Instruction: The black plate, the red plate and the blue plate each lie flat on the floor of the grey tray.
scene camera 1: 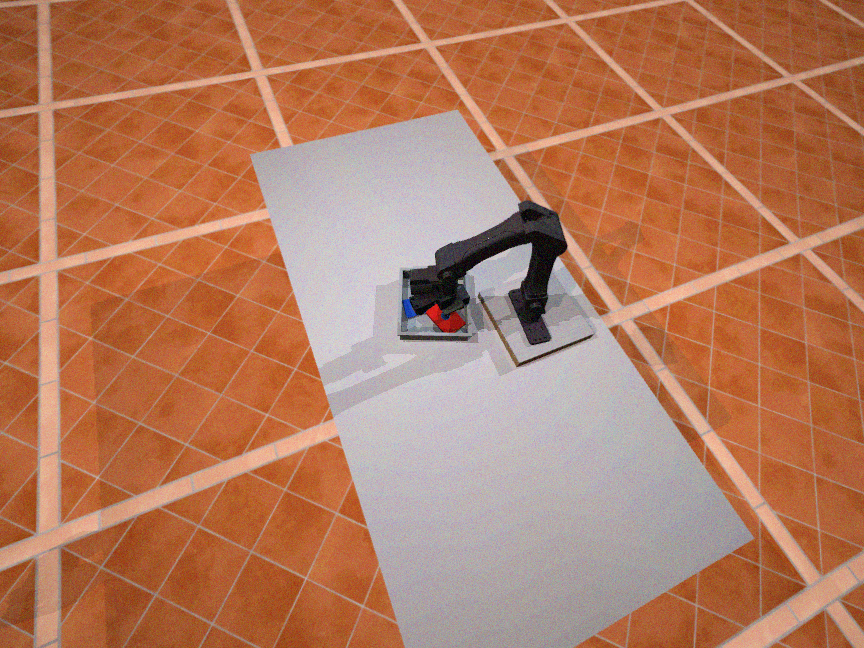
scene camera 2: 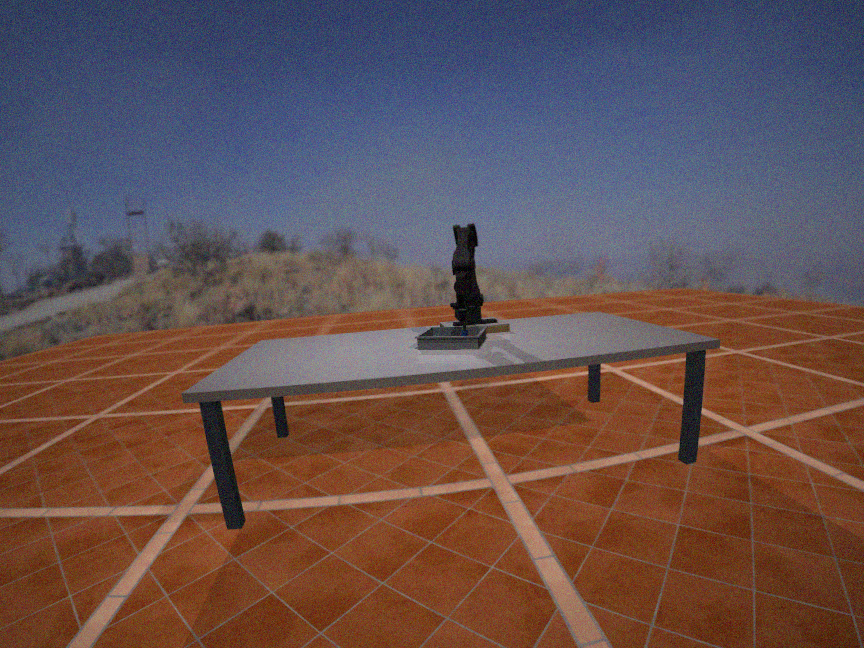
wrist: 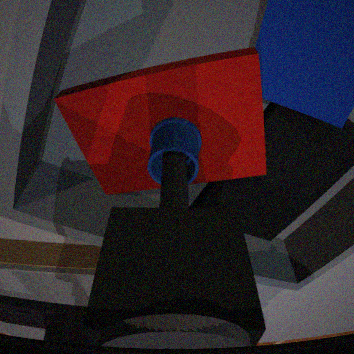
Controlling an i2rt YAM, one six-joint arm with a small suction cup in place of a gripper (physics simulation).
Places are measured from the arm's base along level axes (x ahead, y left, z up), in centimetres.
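Pixels of known places: hand, its tool point: [scene camera 1: 445,317] [wrist: 174,133]; arm's base, origin of its link: [scene camera 1: 528,315] [scene camera 2: 475,323] [wrist: 74,315].
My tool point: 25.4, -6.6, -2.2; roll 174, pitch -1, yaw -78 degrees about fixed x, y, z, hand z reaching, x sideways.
Ahead of a thing's pixels: the offset from my tool point to its middle, as dx, dy, dz. Level surfaces: height alone.
My suction cup [scene camera 1: 445,315] [scene camera 2: 464,333] [wrist: 175,145] is on the upper face of the red plate @[+0.3, +0.5, +0.4] [scene camera 1: 450,324] [wrist: 215,125] and holds it inside the grey tray @[+2.9, -4.6, +1.5] [scene camera 1: 434,338] [scene camera 2: 450,343] [wrist: 31,120]. In scene camera 2 the tray's wall hides the red plate. The blue plate @[+8.1, -5.5, +1.1] [scene camera 1: 408,307] [wrist: 310,55] is in the tray beside the red one, at the upper right in the wrist view. The black plate @[-2.1, -8.2, -0.2] [wrist: 295,160] shows below the blue plate and right of the red plate in the wrist view. Whether the red plate touches the tray floor or overlaps the black plate, I cannot tell.
The tray stands on the light grey table @[dz -1.0] [scene camera 1: 530,474] [scene camera 2: 334,362]. Its raised walls surround the plates closely. The arm's base stands on a pale square board [scene camera 1: 568,331] right of the tray in scene camera 1. The arm covers part of the tray there.
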